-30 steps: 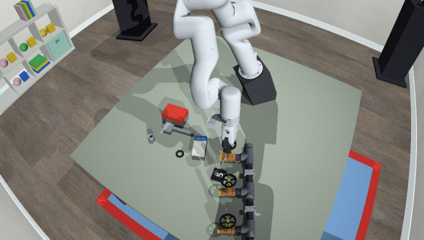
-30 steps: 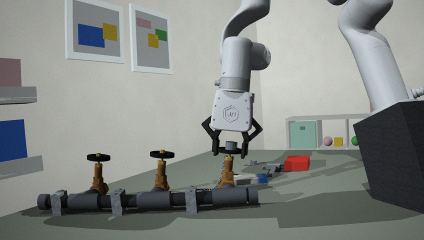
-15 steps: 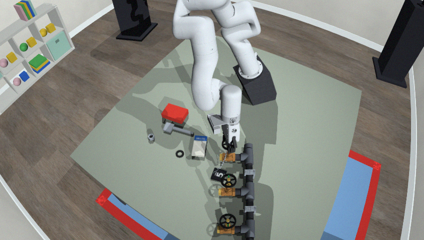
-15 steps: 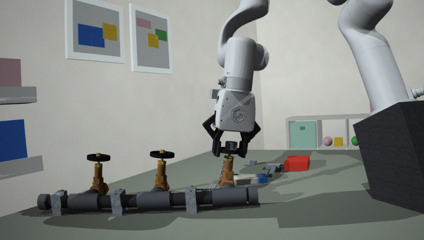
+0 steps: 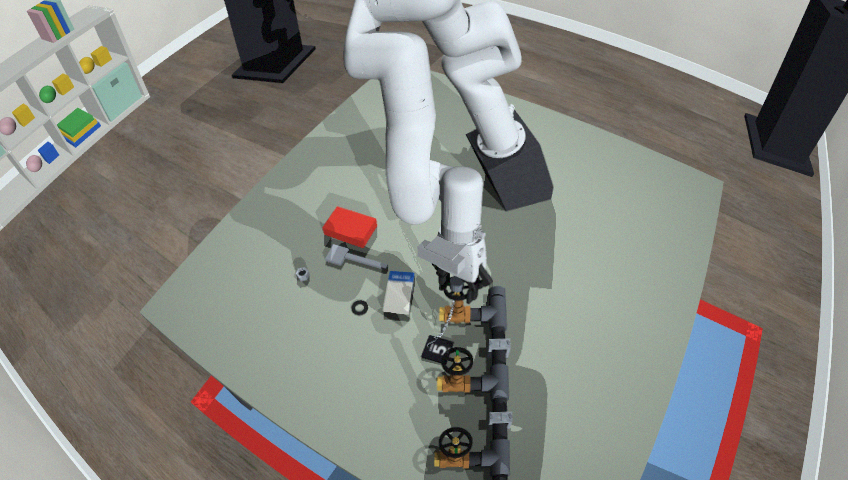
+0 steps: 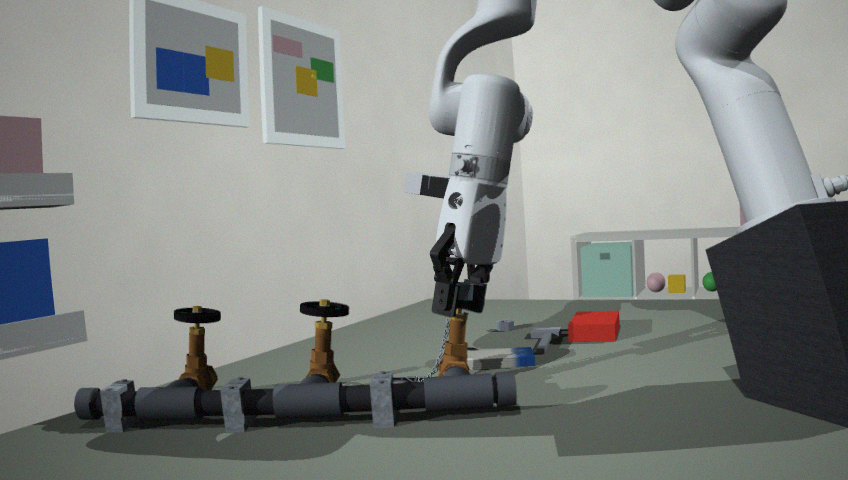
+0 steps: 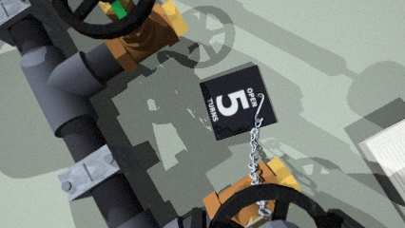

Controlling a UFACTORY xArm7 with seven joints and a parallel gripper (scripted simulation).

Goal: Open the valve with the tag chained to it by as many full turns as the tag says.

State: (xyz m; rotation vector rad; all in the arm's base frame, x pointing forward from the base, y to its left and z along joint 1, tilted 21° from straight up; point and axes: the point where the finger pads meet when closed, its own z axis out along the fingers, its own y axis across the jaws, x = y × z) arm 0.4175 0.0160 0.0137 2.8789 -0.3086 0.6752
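Right now my hand is 2 cm below the grey cap. Also, from my hand: black washer: 23 cm to the right, 12 cm below, 5 cm ahead; then blue box: 15 cm to the right, 11 cm below, 2 cm behind; then black tag: 12 cm below, 10 cm ahead, 2 cm to the right.
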